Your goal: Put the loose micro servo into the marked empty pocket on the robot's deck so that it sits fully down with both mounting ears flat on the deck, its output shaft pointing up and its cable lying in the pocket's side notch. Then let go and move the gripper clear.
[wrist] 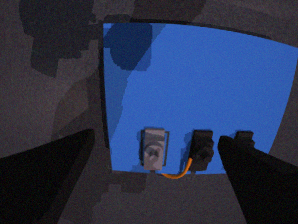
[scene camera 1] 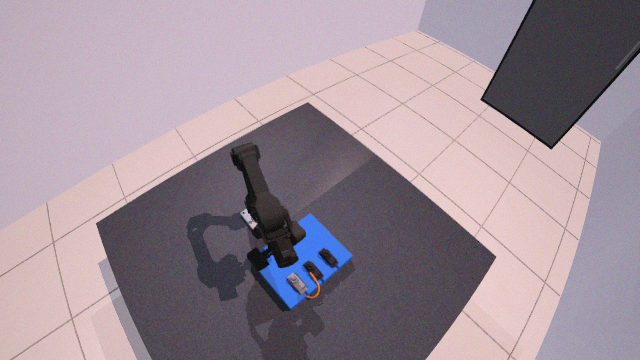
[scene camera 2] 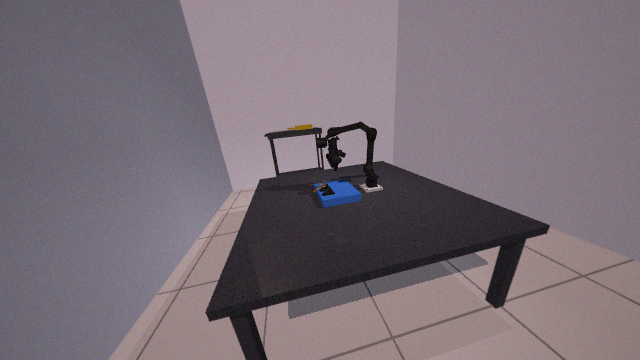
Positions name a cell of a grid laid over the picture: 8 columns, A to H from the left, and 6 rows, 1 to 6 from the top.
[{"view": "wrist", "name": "my gripper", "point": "E4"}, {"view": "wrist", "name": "grey micro servo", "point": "E4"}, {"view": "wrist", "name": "blue deck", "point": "E3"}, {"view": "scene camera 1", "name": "my gripper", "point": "D5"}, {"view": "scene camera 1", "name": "blue deck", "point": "D4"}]
